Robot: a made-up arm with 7 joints.
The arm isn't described. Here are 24 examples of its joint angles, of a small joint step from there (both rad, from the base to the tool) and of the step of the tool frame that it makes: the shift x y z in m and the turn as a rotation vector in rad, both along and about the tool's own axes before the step.
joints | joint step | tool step
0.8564 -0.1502 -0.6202 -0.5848 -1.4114 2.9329 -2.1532 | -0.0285 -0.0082 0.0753 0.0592 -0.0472 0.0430 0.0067 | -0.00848 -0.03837 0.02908 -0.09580 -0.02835 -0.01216
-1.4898 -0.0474 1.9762 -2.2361 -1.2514 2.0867 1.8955 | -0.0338 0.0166 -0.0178 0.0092 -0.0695 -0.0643 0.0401 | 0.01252 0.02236 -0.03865 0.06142 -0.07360 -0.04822
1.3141 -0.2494 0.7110 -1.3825 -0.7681 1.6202 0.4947 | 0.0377 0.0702 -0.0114 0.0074 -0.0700 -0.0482 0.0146 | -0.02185 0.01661 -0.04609 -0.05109 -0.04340 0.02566
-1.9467 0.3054 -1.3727 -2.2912 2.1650 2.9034 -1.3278 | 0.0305 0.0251 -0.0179 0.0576 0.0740 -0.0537 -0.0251 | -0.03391 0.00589 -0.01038 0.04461 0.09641 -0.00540
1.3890 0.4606 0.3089 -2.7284 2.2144 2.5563 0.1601 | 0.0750 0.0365 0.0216 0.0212 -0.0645 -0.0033 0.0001 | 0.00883 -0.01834 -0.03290 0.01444 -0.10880 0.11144
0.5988 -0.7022 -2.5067 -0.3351 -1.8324 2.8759 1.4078 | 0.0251 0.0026 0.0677 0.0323 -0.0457 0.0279 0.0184 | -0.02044 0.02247 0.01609 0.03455 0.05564 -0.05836
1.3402 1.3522 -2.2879 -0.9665 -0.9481 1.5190 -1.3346 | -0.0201 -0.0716 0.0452 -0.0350 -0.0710 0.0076 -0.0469 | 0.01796 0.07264 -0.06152 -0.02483 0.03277 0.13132
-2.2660 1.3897 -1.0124 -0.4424 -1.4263 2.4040 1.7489 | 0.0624 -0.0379 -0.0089 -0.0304 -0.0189 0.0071 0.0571 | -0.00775 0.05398 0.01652 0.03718 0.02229 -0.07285
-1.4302 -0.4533 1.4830 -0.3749 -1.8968 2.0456 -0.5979 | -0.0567 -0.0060 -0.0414 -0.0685 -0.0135 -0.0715 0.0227 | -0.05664 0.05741 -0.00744 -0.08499 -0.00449 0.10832
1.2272 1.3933 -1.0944 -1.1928 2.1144 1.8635 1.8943 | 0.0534 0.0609 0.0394 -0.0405 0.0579 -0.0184 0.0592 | 0.00189 0.06111 -0.07613 0.03759 -0.05679 -0.11525
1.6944 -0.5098 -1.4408 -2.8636 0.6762 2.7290 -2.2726 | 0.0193 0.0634 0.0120 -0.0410 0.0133 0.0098 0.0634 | -0.01723 0.00750 -0.01962 -0.06353 0.05363 -0.06594
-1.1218 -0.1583 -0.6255 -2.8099 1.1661 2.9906 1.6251 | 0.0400 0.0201 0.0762 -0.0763 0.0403 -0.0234 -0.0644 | 0.05628 0.01737 -0.03795 0.09144 -0.08303 0.12298
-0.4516 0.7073 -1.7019 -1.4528 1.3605 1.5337 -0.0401 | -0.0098 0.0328 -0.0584 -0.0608 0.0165 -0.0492 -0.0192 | 0.04254 0.00264 0.01353 -0.00120 -0.01796 -0.05528
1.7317 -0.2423 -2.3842 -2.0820 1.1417 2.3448 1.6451 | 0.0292 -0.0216 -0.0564 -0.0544 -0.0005 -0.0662 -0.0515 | -0.02037 0.05031 -0.02195 0.03965 -0.07790 -0.01971
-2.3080 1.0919 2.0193 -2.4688 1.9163 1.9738 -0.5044 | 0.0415 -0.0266 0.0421 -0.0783 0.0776 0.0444 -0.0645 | 0.07726 -0.01935 -0.01660 0.03765 -0.05772 -0.05955
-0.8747 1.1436 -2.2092 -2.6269 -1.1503 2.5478 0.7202 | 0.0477 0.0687 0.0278 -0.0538 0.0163 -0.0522 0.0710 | -0.01992 -0.02073 0.02932 -0.00684 -0.06190 -0.05259
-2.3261 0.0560 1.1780 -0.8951 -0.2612 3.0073 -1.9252 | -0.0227 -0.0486 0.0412 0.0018 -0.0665 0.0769 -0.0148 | 0.04401 0.04758 0.03103 -0.01392 -0.11075 0.10775
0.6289 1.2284 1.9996 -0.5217 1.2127 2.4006 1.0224 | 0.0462 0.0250 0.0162 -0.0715 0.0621 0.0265 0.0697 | 0.03321 0.08279 -0.00638 0.00761 0.00906 -0.21932
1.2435 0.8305 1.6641 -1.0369 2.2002 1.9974 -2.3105 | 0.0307 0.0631 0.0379 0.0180 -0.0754 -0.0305 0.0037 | 0.01860 -0.00377 0.01330 0.03497 0.02857 -0.01451
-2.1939 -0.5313 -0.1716 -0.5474 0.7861 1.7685 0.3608 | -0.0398 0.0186 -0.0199 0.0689 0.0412 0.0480 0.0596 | -0.02473 -0.01645 0.01882 0.08714 0.02566 -0.02213
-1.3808 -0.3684 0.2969 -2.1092 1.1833 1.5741 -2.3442 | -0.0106 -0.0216 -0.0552 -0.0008 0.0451 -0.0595 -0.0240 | -0.01733 0.00311 0.03817 0.04689 -0.05259 0.02191
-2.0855 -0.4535 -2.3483 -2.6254 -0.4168 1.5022 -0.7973 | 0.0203 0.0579 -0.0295 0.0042 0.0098 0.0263 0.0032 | -0.00847 -0.02391 0.01288 0.03051 -0.03190 -0.06125
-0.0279 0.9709 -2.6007 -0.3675 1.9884 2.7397 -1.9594 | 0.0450 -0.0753 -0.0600 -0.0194 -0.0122 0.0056 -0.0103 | 0.06975 -0.05248 0.04949 -0.07230 -0.08043 0.01452
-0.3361 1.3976 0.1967 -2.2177 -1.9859 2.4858 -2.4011 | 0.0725 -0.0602 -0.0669 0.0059 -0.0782 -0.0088 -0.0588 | -0.01913 0.02702 -0.00565 0.03675 0.13060 0.14064
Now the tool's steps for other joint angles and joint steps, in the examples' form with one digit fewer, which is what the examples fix.
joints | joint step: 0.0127 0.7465 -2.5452 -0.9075 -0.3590 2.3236 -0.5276 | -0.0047 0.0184 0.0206 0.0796 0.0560 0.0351 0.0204
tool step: 0.0165 0.0133 0.0702 0.1299 -0.0346 -0.0671
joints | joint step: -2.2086 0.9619 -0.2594 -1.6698 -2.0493 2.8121 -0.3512 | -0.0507 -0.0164 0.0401 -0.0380 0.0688 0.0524 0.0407
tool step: -0.0123 -0.0065 0.0054 0.0937 0.0252 -0.1403
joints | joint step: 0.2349 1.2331 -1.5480 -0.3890 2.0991 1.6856 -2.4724 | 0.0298 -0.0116 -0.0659 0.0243 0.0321 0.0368 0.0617
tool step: 0.0354 0.0435 0.0049 -0.0328 -0.0182 0.0009
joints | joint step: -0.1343 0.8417 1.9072 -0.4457 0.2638 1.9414 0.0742 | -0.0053 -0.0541 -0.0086 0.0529 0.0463 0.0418 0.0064
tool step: -0.0554 -0.0110 0.0083 0.0642 0.0377 0.0365
